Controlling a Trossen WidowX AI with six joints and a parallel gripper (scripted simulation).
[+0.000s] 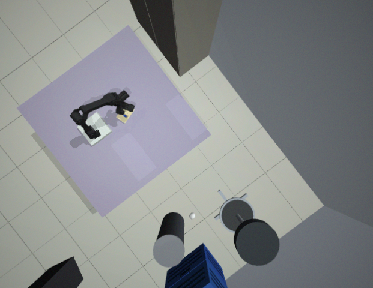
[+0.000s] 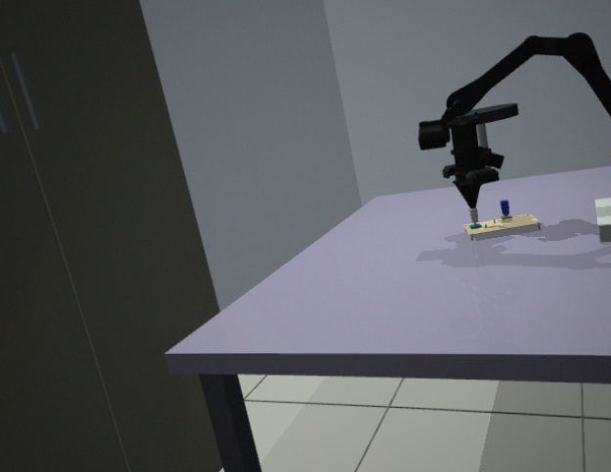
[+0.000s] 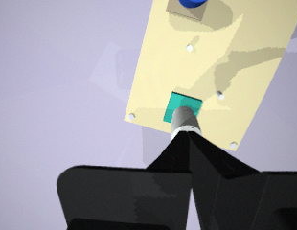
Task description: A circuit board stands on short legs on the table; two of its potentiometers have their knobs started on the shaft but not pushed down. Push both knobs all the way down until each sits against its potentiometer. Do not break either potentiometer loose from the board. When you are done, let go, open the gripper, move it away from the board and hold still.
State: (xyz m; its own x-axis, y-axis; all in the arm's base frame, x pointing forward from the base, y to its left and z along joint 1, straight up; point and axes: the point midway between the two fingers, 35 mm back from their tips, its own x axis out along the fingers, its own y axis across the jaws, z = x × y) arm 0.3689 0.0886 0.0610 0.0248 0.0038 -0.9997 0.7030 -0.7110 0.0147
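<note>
The grey knob lies 10 mm below my gripper tip. Round my gripper tip: blue knob 60 mm behind, 50 mm to the right, 20 mm below.
</note>
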